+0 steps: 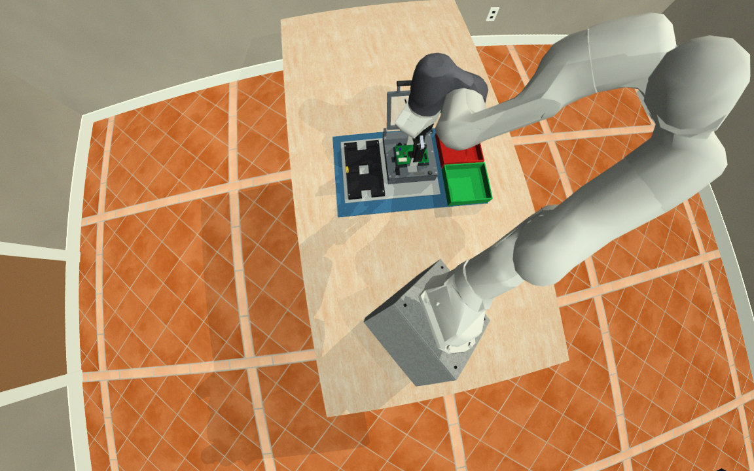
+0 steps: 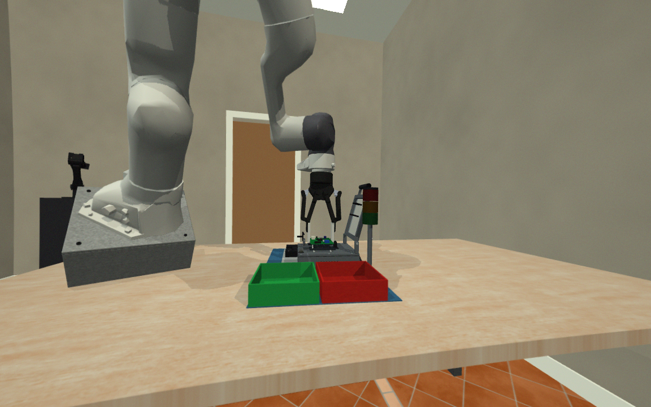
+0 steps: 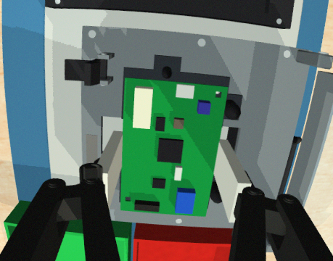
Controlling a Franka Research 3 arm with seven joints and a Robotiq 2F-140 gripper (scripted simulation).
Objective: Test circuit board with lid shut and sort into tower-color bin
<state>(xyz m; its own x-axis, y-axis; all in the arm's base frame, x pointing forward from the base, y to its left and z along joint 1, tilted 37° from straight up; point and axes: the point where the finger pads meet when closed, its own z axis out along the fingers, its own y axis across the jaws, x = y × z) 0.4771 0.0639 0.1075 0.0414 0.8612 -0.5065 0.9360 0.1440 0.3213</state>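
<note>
My gripper is now 20 mm above the green circuit board. The rest, counted from my hand: latch hook 60 mm to the left, 60 mm behind, 20 mm below; then tester plate 40 mm below, 10 mm to the left, 10 mm ahead; then tester lid 120 mm ahead, 80 mm above, 10 mm to the right.
</note>
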